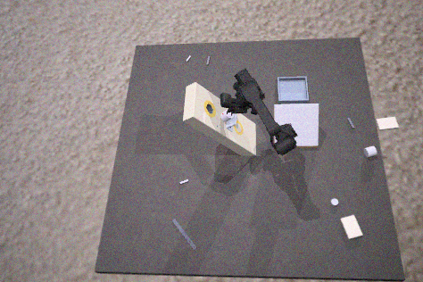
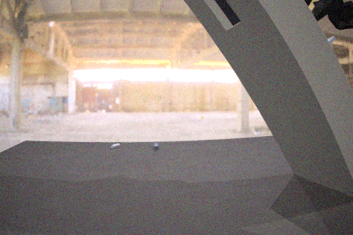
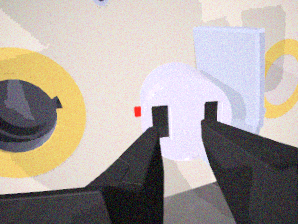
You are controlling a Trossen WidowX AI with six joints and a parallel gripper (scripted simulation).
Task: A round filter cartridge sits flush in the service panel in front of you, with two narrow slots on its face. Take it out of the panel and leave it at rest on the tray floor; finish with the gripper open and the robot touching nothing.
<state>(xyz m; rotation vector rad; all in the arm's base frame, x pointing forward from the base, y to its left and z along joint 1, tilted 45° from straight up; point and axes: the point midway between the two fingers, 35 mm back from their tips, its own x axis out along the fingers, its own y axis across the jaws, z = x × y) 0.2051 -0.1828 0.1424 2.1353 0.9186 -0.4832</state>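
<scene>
The round filter cartridge lies 10 mm ahead of my gripper tip and 20 mm below it. From my gripper tip the other things lie so: glass-walled tray 340 mm behind, 240 mm to the right, 240 mm below.
</scene>
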